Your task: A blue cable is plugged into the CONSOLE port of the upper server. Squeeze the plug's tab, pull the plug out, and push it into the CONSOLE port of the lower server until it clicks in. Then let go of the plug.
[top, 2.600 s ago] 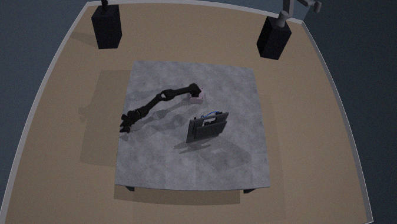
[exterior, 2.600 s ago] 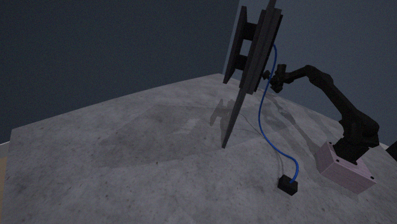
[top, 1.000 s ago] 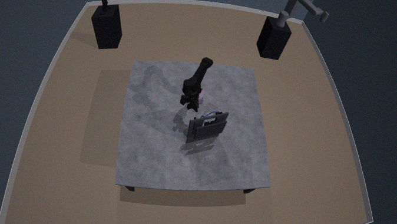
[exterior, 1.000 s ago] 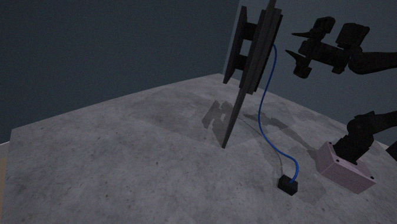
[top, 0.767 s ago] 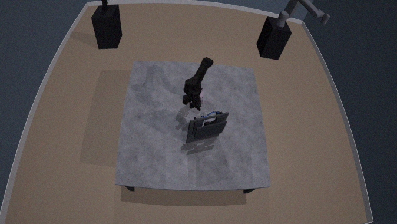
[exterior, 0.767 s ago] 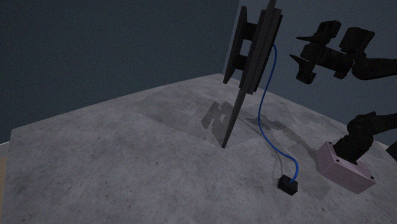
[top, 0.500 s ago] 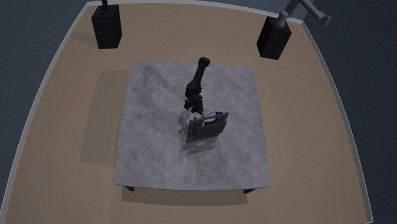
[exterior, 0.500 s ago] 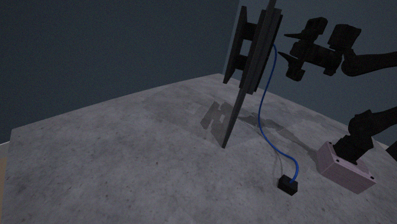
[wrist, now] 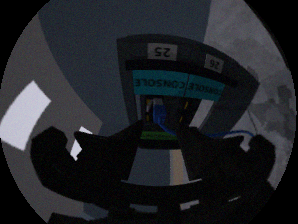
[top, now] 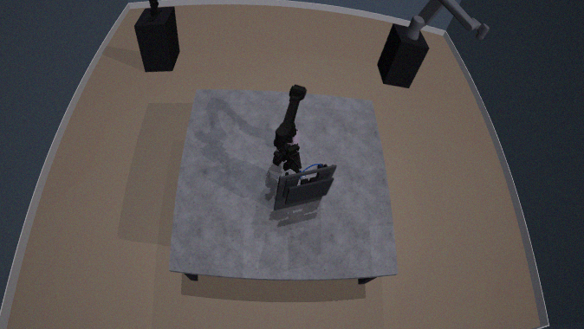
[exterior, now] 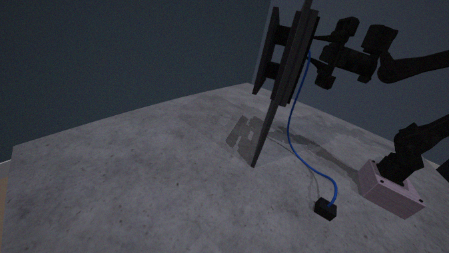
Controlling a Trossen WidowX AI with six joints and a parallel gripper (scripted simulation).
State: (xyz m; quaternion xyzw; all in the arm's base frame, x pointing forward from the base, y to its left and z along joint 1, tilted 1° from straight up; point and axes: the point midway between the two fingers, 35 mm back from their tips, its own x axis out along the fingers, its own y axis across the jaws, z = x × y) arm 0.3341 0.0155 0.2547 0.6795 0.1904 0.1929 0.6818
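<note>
The blue plug is 50 mm ahead of my gripper tip, 20 mm to the left of it and 10 mm above it. The rest, counted from my gripper tip: black block 300 mm below, 200 mm behind, 170 mm to the left.
</note>
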